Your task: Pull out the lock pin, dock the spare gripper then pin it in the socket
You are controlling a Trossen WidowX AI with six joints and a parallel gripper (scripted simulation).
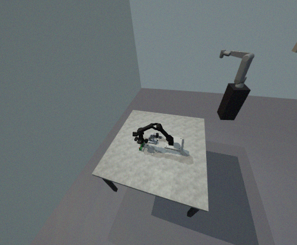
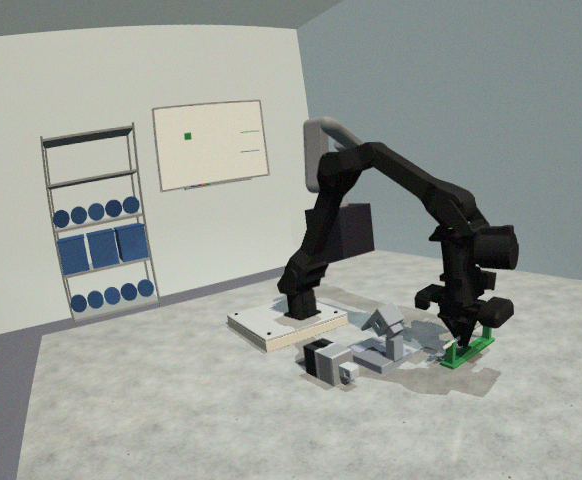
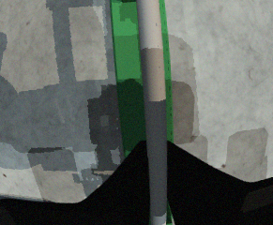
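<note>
My gripper tip is 2 cm to the right of the green cradle. Round my gripper tip: grey socket 13 cm behind, 8 cm to the right, 3 cm above; then spare gripper 16 cm behind, 18 cm to the right.
</note>
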